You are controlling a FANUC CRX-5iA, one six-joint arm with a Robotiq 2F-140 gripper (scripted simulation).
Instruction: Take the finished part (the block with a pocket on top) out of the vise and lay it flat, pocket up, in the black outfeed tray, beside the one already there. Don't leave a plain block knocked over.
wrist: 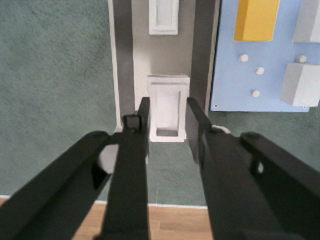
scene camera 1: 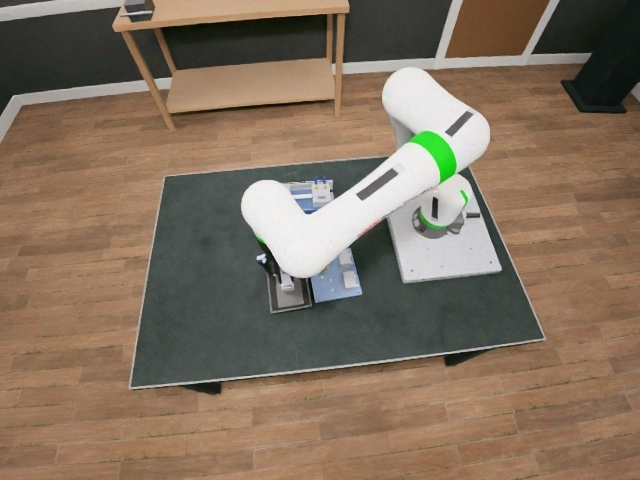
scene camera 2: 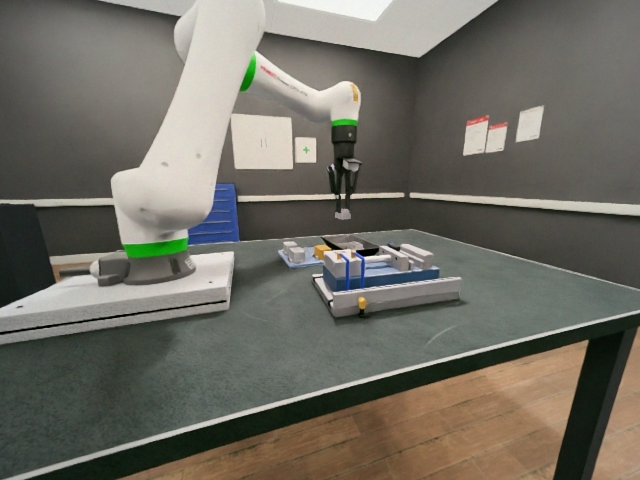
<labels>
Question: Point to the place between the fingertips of my gripper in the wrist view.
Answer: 167, 111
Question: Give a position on a pocketed part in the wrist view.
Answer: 168, 93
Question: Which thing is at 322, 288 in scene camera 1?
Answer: A light blue plate.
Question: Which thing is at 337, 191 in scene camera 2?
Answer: My gripper.
</labels>
